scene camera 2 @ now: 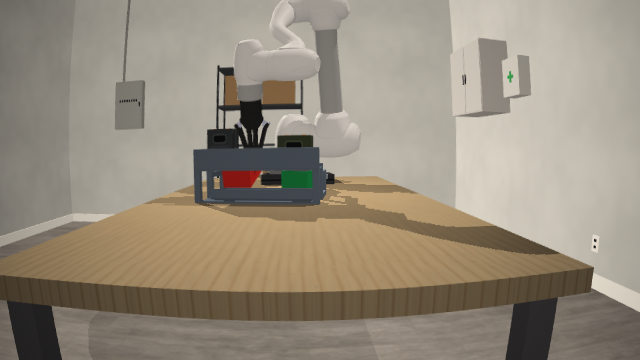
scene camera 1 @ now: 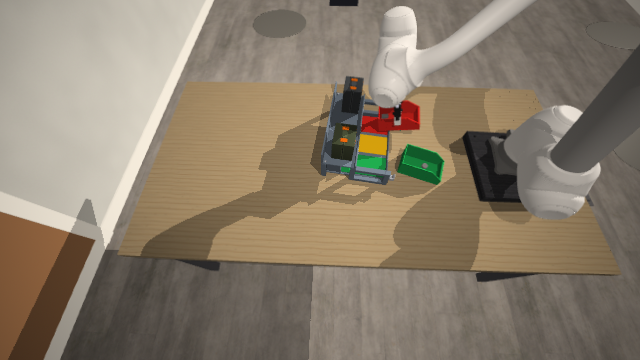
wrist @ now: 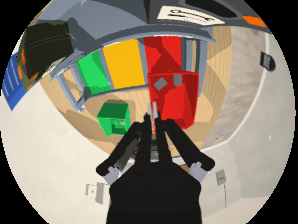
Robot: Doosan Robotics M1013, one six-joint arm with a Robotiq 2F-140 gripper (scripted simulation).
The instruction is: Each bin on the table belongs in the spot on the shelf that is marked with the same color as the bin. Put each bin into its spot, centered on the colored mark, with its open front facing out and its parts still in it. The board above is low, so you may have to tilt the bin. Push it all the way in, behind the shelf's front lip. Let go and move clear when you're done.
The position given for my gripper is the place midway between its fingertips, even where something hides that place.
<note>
I see my gripper [wrist: 152, 107], a red bin [scene camera 1: 410, 110] and a green bin [scene camera 1: 415, 156].
The red bin is seen too in the wrist view [wrist: 179, 103]. The green bin is seen too in the wrist view [wrist: 116, 112].
</note>
